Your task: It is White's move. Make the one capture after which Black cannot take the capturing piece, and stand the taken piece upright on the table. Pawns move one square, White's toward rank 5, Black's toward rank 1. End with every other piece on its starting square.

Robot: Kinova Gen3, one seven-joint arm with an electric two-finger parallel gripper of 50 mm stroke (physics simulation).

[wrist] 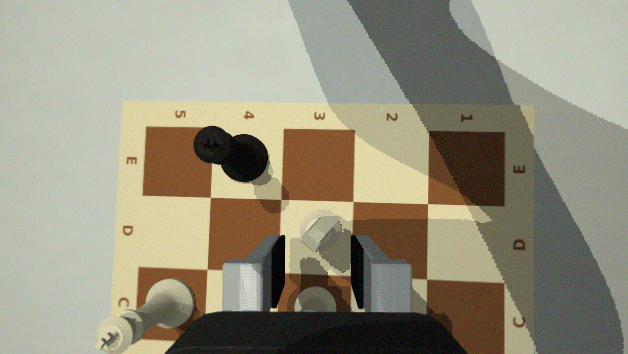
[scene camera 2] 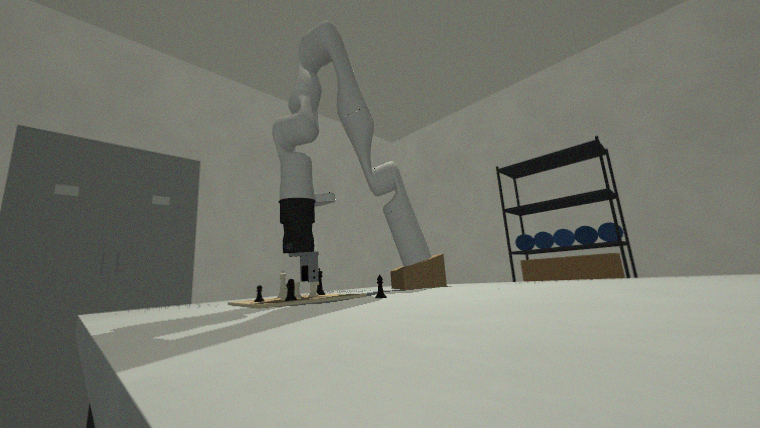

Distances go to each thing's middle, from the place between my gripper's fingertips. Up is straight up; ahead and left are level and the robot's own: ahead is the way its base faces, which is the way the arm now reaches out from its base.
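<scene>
Black king (wrist: 243, 157): 60 mm behind my hand, 30 mm to the right of it. Chessboard (scene camera 2: 270, 302): my hand 30 mm short of it, 10 mm to the left of it, 40 mm above it.
</scene>
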